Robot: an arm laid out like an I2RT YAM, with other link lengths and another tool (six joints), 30 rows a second.
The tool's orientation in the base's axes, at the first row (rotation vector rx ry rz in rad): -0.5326, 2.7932, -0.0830
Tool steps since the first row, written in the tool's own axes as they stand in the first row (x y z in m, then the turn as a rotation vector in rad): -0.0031, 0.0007, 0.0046, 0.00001, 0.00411, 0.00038; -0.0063, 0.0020, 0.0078, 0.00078, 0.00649, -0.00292; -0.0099, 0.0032, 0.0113, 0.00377, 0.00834, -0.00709; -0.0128, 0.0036, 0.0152, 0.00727, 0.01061, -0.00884; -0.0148, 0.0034, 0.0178, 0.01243, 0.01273, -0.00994; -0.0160, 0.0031, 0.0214, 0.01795, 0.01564, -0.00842; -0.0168, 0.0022, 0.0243, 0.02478, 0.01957, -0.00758; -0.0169, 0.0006, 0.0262, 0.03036, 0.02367, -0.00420; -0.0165, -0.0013, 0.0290, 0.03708, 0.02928, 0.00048; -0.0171, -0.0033, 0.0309, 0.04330, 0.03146, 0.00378; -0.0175, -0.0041, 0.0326, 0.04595, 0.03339, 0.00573; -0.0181, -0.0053, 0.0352, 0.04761, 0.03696, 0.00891; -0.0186, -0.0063, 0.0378, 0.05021, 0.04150, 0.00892
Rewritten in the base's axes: 0.0039, 0.0018, -0.0036, -0.00134, 0.00382, -0.00082; 0.0072, 0.0042, -0.0059, -0.00384, 0.00575, 0.00185; 0.0110, 0.0066, -0.0084, -0.00839, 0.00638, 0.00480; 0.0146, 0.0080, -0.0114, -0.01281, 0.00720, 0.00525; 0.0172, 0.0086, -0.0133, -0.01846, 0.00727, 0.00464; 0.0195, 0.0087, -0.0163, -0.02393, 0.00794, 0.00134; 0.0214, 0.0082, -0.0188, -0.03113, 0.00908, -0.00179; 0.0226, 0.0067, -0.0204, -0.03651, 0.01084, -0.00701; 0.0237, 0.0048, -0.0230, -0.04305, 0.01357, -0.01396; 0.0255, 0.0032, -0.0244, -0.04836, 0.01330, -0.01907; 0.0267, 0.0026, -0.0258, -0.05081, 0.01412, -0.02188; 0.0284, 0.0017, -0.0280, -0.05258, 0.01682, -0.02577; 0.0300, 0.0009, -0.0302, -0.05648, 0.02009, -0.02700
